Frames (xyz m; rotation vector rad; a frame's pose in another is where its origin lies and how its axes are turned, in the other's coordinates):
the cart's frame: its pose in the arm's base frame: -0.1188 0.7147 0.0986 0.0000 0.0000 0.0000
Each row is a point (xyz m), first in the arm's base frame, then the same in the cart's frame.
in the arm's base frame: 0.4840 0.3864 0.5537
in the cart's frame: 0.6028 -0.3283 0.4551
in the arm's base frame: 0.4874 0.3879 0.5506
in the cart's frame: 0.6062 -0.3268 0.4520
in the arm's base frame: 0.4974 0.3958 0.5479
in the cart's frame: 0.6162 -0.3189 0.4493
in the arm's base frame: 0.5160 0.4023 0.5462
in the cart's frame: 0.6348 -0.3124 0.4476
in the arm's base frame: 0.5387 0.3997 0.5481
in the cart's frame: 0.6575 -0.3150 0.4495
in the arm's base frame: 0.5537 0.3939 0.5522
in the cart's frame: 0.6725 -0.3208 0.4536
